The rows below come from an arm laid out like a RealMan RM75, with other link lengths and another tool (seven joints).
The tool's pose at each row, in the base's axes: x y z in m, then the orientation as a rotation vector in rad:
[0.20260, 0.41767, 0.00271, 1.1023, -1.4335, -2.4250]
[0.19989, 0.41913, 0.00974, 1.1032, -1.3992, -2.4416]
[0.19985, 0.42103, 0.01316, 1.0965, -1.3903, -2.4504]
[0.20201, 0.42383, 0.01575, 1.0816, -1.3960, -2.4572]
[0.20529, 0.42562, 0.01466, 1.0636, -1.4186, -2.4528]
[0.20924, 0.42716, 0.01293, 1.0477, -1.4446, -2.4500]
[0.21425, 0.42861, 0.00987, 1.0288, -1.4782, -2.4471]
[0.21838, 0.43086, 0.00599, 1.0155, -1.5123, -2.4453]
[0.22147, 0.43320, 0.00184, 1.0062, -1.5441, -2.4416]
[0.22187, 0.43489, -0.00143, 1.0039, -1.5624, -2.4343]
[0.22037, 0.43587, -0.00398, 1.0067, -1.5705, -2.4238]
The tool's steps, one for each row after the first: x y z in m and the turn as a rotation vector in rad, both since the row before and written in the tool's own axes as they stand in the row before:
[-0.00237, 0.00550, 0.00479, -0.0241, -0.0011, -0.0073]
[-0.00261, 0.00163, 0.00241, -0.0075, -0.0056, -0.0009]
[-0.00415, -0.00008, 0.00140, 0.0014, -0.0110, 0.0034]
[-0.00261, -0.00265, -0.00116, 0.0129, -0.0097, 0.0105]
[-0.00271, -0.00316, -0.00190, 0.0156, -0.0108, 0.0075]
[-0.00285, -0.00445, -0.00294, 0.0205, -0.0140, 0.0079]
[-0.00217, -0.00536, -0.00193, 0.0216, -0.0129, 0.0034]
[-0.00132, -0.00539, -0.00120, 0.0207, -0.0098, 0.0024]
[0.00059, -0.00365, 0.00019, 0.0127, -0.0015, 0.0028]
[0.00201, -0.00219, 0.00093, 0.0067, 0.0051, 0.0036]

